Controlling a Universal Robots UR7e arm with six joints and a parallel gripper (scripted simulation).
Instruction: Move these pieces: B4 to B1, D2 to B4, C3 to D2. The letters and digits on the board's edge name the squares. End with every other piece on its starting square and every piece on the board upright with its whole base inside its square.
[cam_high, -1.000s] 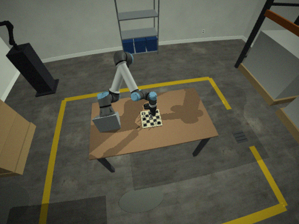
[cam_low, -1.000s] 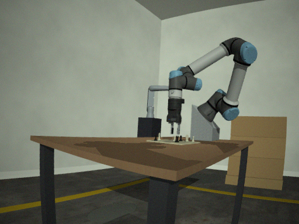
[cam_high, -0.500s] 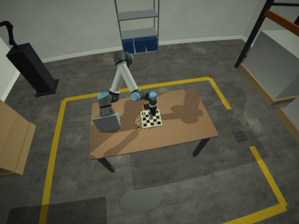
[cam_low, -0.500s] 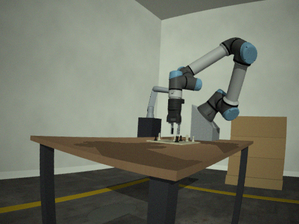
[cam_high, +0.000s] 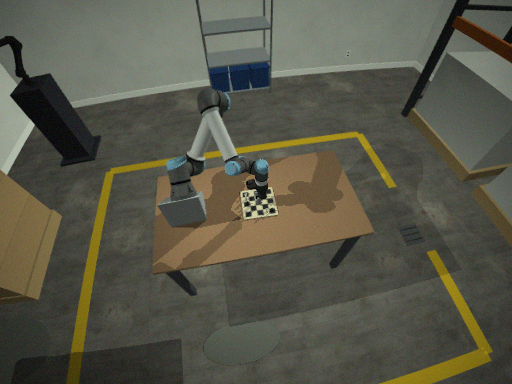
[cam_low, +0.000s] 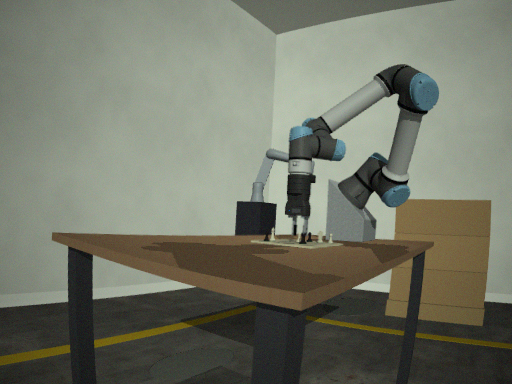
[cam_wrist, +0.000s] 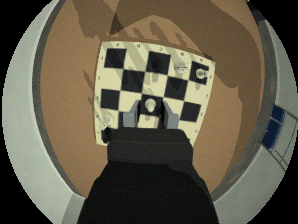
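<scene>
Right now my hand is 40 mm above the chessboard. The rest, counted from my hand: black piece: 40 mm ahead, 40 mm to the left, 20 mm below; white piece: 70 mm behind, 40 mm to the left, 20 mm below.
</scene>
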